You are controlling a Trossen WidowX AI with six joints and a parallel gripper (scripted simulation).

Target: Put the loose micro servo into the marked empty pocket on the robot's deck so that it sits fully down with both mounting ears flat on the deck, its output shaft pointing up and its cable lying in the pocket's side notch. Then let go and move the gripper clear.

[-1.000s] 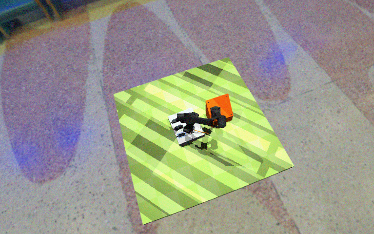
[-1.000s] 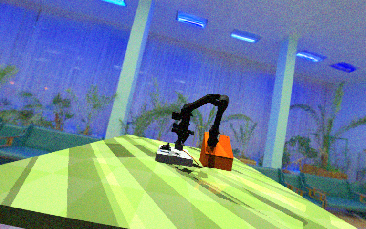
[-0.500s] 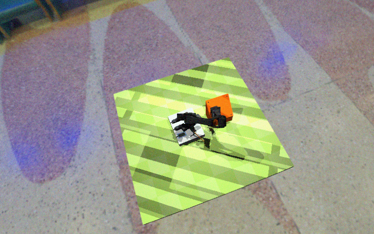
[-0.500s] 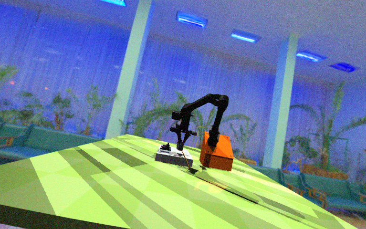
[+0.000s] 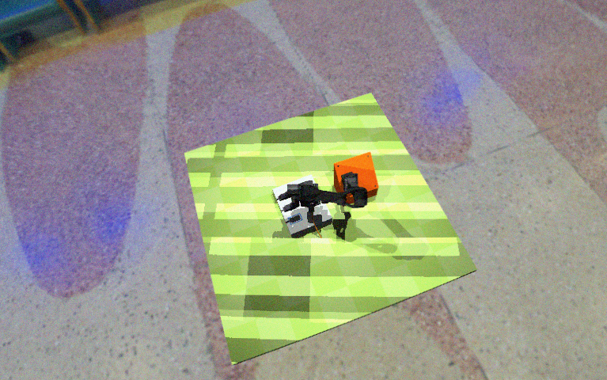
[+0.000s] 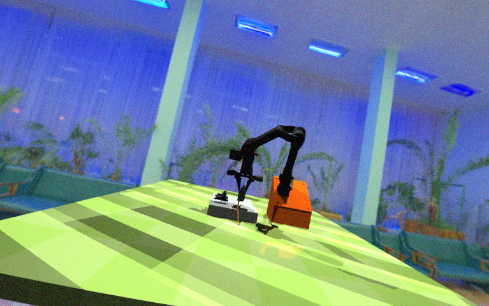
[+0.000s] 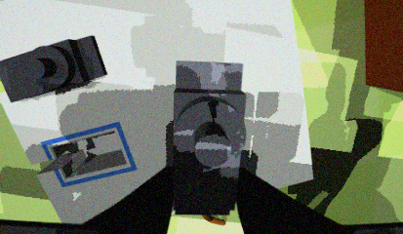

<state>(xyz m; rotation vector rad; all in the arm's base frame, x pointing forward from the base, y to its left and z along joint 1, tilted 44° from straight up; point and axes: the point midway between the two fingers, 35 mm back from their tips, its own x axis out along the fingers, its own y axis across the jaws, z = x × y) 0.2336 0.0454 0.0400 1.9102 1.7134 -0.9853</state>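
The white robot deck lies 10 cm below my gripper tip, 7 cm to the right of it and 1 cm behind it.
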